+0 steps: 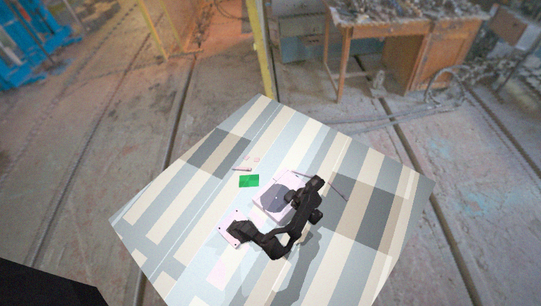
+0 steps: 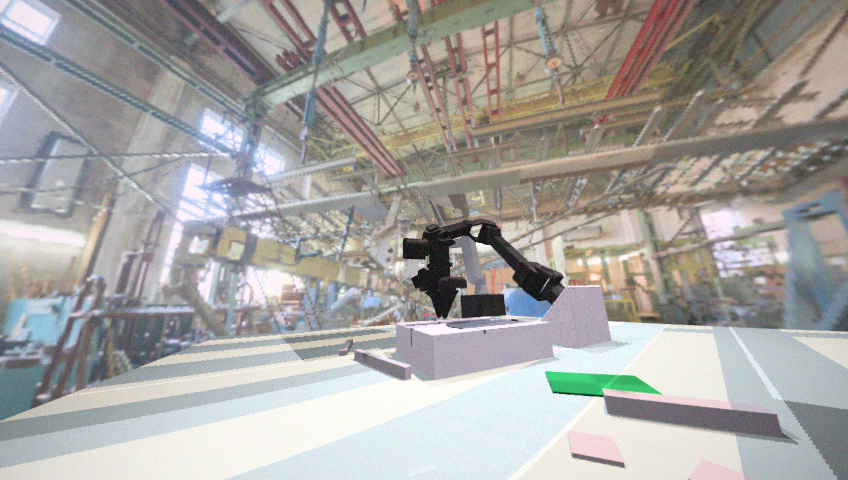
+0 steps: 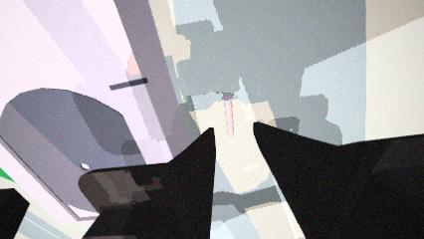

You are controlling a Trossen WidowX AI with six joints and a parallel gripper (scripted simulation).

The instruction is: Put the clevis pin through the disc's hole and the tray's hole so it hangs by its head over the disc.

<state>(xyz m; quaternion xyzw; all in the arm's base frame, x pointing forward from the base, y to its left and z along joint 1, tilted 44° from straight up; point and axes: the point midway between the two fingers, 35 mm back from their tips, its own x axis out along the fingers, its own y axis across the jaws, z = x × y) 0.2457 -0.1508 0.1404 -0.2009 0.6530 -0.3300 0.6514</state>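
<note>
Right now the clevis pin is 10 mm behind my gripper tip and 50 mm below it. Also, from my gripper tip: grey disc: 160 mm to the left; steel tray: 40 mm ahead, 150 mm to the left, 20 mm below; green patch: 20 mm ahead, 360 mm to the left, 60 mm below.
</note>
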